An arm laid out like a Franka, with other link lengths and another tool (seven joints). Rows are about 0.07 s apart.
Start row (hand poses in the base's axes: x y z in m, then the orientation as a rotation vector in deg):
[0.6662 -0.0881 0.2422 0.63 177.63 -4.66]
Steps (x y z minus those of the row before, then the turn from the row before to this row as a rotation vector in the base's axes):
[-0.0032 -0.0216 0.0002 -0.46 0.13 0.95]
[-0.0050 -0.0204 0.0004 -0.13 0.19 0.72]
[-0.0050 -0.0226 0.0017 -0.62 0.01 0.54]
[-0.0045 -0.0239 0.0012 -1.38 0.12 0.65]
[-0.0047 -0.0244 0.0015 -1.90 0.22 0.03]
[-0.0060 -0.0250 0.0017 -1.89 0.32 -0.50]
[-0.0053 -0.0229 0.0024 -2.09 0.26 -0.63]
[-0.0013 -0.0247 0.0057 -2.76 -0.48 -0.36]
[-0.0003 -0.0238 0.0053 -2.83 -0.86 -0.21]
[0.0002 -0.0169 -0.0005 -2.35 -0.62 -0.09]
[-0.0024 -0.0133 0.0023 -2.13 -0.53 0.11]
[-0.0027 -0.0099 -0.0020 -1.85 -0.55 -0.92]
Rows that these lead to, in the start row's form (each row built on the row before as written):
[0.6630 -0.1097 0.2424 -0.86 177.71 -5.35]
[0.6580 -0.1301 0.2428 -1.99 177.86 -5.53]
[0.6530 -0.1527 0.2445 -2.85 177.82 -6.48]
[0.6485 -0.1766 0.2457 -3.91 177.83 -8.61]
[0.6438 -0.2010 0.2472 -4.03 177.92 -11.57]
[0.6378 -0.2260 0.2489 -3.34 178.11 -14.53]
[0.6325 -0.2489 0.2513 -2.43 178.18 -17.81]
[0.6312 -0.2736 0.2570 -1.83 177.30 -22.06]
[0.6309 -0.2974 0.2623 -1.38 175.91 -26.33]
[0.6311 -0.3143 0.2618 -1.16 174.76 -29.85]
[0.6287 -0.3276 0.2641 -1.26 173.66 -33.00]
[0.6260 -0.3375 0.2621 0.21 172.75 -35.78]

